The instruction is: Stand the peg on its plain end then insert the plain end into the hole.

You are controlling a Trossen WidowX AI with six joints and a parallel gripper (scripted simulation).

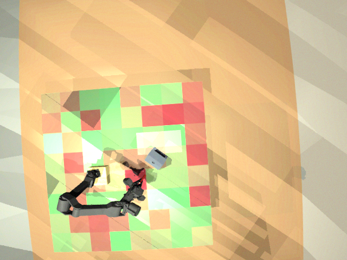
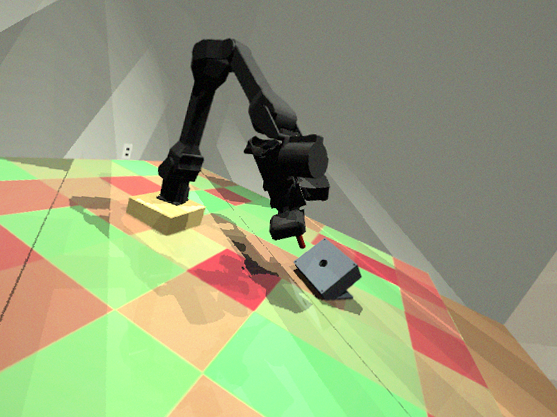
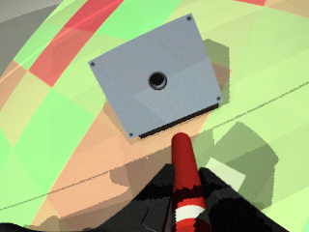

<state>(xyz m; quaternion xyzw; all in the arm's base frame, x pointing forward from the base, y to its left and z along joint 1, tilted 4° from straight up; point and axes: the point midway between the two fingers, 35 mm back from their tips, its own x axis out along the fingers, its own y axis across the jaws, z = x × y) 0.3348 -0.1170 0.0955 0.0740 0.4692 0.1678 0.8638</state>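
Right now the grey sloped panel is 11 cm ahead of my gripper tip, 9 cm to the left of it and 9 cm below it. The rest, counted from my gripper tip: red peg (1 cm behind, 1 cm to the right, 1 cm above).
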